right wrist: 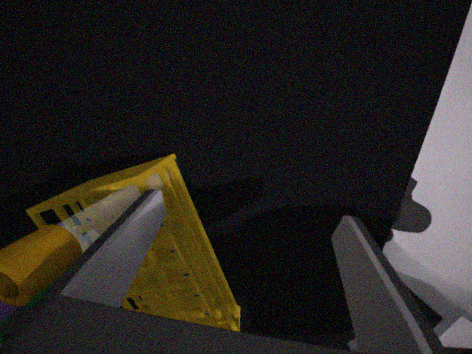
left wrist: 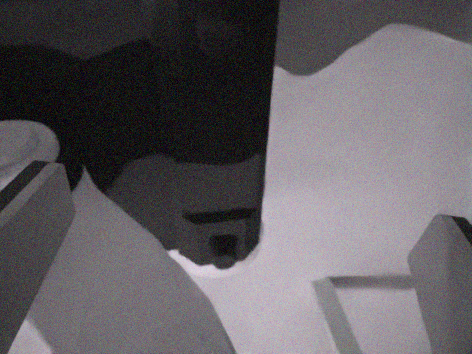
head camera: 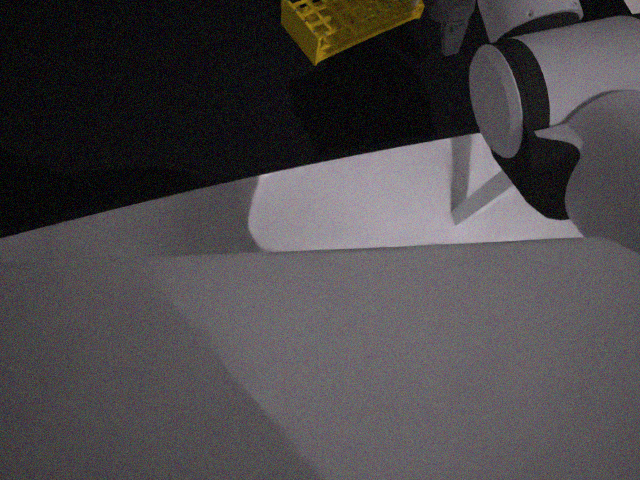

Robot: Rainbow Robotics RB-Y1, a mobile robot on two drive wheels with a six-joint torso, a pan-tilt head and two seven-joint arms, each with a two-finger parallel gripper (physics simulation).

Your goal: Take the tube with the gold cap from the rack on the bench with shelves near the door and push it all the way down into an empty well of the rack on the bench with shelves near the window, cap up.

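Places are measured from the robot's base along level axes (x ahead, y left, z up), in metres.
Where they show: left gripper, fingertip midpoint: (left wrist: 246, 212); right gripper, fingertip midpoint: (right wrist: 247, 214) (head camera: 437, 23).
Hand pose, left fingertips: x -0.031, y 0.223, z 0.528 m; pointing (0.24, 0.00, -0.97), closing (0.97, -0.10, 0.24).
Observation:
Each offset is from my left fingertips to the top centre of the thing. "pt": to the spot under its first point. Level surfaces: height alone.
The tube with the gold cap @[dy -0.443, dx +0.430, dz +0.506 m] (right wrist: 42, 261) stands in the yellow rack @[dy -0.352, dx +0.414, dz +0.445 m] (right wrist: 197, 260) (head camera: 301, 35) at the lower left of the right wrist view; one of my right fingers covers part of its clear body. Slivers of a purple cap @[pt dy -0.411, dx +0.449, dz +0.498 m] (right wrist: 6, 311) and a green cap (right wrist: 42, 299) show beside it. My right gripper (right wrist: 247, 214) is open, its fingers wide apart, with the tube outside the gap on the left. In the head view part of the rack shows at the top edge. My left gripper (left wrist: 246, 212) is open and empty, away from the rack. The other rack does not show.
The yellow rack stands on a dark bench top @[dz +0.386 m] (head camera: 155, 113) (right wrist: 235, 100). My right arm (head camera: 584, 67) reaches over the bench edge at the upper right. Pale floor @[dz -0.528 m] (head camera: 351, 206) (left wrist: 370, 150) shows beyond the edge. A large grey surface (head camera: 361, 335) fills the lower head view.

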